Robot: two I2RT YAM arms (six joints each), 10 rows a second.
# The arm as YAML. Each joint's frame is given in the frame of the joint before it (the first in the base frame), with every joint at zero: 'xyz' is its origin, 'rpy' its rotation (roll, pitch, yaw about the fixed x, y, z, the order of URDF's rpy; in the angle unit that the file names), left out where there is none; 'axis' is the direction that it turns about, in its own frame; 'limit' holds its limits. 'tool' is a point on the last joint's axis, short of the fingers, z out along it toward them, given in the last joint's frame.
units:
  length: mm
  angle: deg
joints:
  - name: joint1
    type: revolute
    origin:
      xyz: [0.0, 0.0, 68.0]
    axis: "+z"
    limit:
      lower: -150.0
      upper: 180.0
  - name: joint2
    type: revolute
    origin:
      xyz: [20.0, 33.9, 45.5]
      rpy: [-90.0, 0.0, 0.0]
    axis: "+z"
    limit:
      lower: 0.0
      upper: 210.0
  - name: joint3
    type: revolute
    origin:
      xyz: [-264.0, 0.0, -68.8]
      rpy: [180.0, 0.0, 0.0]
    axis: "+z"
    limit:
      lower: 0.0
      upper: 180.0
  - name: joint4
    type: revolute
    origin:
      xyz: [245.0, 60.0, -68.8]
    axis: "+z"
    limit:
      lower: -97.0
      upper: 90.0
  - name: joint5
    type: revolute
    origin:
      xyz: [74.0, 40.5, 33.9]
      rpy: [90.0, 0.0, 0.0]
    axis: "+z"
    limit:
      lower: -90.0
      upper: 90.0
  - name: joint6
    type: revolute
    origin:
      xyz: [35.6, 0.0, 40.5]
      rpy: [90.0, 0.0, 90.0]
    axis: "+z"
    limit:
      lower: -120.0
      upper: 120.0
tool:
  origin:
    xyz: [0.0, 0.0, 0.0]
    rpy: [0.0, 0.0, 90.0]
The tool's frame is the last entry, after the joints.
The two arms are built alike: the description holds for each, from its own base.
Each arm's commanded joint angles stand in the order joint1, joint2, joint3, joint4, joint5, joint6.
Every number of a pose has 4 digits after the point. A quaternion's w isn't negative.
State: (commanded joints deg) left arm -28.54 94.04 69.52 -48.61 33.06 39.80; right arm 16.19 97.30 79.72 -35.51 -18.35 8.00
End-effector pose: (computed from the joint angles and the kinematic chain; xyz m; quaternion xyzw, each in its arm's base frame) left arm 0.2688 -0.1683 0.2304 0.5671 0.7612 -0.2663 0.1676; right arm 0.3522 0.1139 0.2724 -0.1172 0.9304 0.2134 0.2739
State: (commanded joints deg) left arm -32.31 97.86 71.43 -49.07 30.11 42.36; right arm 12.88 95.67 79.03 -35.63 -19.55 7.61
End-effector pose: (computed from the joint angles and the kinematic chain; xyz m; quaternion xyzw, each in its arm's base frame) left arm 0.2680 -0.1906 0.2182 0.6070 0.7418 -0.2460 0.1440; right arm 0.3520 0.0927 0.2785 -0.0977 0.9290 0.2148 0.2850
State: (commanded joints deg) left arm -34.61 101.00 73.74 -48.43 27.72 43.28; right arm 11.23 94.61 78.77 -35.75 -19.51 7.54
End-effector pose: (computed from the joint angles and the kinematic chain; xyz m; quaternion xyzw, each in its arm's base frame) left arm 0.2718 -0.2077 0.2115 0.6287 0.7305 -0.2279 0.1385; right arm 0.3509 0.0818 0.2832 -0.0857 0.9284 0.2107 0.2938
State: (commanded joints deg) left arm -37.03 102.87 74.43 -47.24 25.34 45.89; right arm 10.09 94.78 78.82 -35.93 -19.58 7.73
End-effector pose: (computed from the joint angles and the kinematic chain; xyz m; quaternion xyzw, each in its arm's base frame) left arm 0.2695 -0.2224 0.2041 0.6614 0.7074 -0.2076 0.1381; right arm 0.3528 0.0749 0.2823 -0.0747 0.9301 0.2086 0.2929
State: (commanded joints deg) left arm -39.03 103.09 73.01 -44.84 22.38 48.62; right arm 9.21 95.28 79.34 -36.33 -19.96 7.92
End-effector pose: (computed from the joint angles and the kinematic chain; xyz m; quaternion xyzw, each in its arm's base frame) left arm 0.2631 -0.2307 0.1965 0.6918 0.6840 -0.1810 0.1444; right arm 0.3555 0.0700 0.2818 -0.0665 0.9313 0.2096 0.2905
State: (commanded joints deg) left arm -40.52 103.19 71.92 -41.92 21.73 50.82; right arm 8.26 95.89 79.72 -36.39 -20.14 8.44
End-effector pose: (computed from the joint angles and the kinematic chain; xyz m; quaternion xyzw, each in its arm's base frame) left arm 0.2588 -0.2386 0.1922 0.7142 0.6592 -0.1728 0.1597; right arm 0.3589 0.0645 0.2802 -0.0547 0.9326 0.2097 0.2886
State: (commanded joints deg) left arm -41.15 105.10 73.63 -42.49 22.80 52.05; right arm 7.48 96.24 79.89 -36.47 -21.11 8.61
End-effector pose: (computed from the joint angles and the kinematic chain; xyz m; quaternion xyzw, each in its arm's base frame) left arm 0.2609 -0.2463 0.1890 0.7242 0.6469 -0.1818 0.1547; right arm 0.3607 0.0603 0.2791 -0.0492 0.9323 0.2158 0.2860
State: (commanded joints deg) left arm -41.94 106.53 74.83 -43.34 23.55 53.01; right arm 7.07 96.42 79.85 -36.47 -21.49 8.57
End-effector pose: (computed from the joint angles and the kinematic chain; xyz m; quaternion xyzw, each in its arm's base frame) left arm 0.2602 -0.2529 0.1859 0.7333 0.6365 -0.1891 0.1464; right arm 0.3615 0.0580 0.2779 -0.0469 0.9325 0.2176 0.2845
